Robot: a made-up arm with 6 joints. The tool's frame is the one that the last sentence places.
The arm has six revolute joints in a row. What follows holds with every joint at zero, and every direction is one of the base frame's. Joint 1 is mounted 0.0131 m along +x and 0.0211 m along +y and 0.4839 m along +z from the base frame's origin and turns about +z. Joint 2 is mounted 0.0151 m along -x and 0.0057 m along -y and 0.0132 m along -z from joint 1 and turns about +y. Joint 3 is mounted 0.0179 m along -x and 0.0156 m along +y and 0.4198 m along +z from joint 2 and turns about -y. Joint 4 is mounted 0.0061 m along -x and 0.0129 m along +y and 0.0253 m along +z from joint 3 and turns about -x. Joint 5 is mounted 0.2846 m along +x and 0.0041 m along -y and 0.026 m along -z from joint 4 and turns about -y. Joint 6 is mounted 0.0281 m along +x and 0.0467 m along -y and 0.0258 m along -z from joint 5 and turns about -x. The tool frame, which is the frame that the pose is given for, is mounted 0.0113 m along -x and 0.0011 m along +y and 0.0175 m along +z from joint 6; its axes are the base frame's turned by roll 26.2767, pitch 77.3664 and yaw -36.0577 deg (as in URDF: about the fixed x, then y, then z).
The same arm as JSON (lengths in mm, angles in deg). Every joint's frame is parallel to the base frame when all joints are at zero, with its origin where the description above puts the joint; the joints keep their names.
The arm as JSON. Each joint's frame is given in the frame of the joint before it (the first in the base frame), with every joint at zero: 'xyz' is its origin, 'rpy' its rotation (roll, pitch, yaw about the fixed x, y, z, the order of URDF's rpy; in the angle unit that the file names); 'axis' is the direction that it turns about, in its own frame. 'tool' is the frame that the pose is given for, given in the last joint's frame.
{"units": {"length": "mm", "angle": "deg"}, "joints": [
  {"name": "joint 1", "type": "revolute", "origin": {"xyz": [13.1, 21.1, 483.9], "rpy": [0.0, 0.0, 0.0]}, "axis": "+z"},
  {"name": "joint 2", "type": "revolute", "origin": {"xyz": [-15.1, -5.7, -13.2], "rpy": [0.0, 0.0, 0.0]}, "axis": "+y"},
  {"name": "joint 3", "type": "revolute", "origin": {"xyz": [-17.9, 15.6, 419.8], "rpy": [0.0, 0.0, 0.0]}, "axis": "-y"},
  {"name": "joint 4", "type": "revolute", "origin": {"xyz": [-6.1, 12.9, 25.3], "rpy": [0.0, 0.0, 0.0]}, "axis": "-x"},
  {"name": "joint 5", "type": "revolute", "origin": {"xyz": [284.6, -4.1, -26.0], "rpy": [0.0, 0.0, 0.0]}, "axis": "-y"},
  {"name": "joint 6", "type": "revolute", "origin": {"xyz": [28.1, -46.7, -25.8], "rpy": [0.0, 0.0, 0.0]}, "axis": "-x"}
], "tool": {"origin": {"xyz": [-11.3, 1.1, 17.5], "rpy": [26.28, 77.37, -36.06]}}}

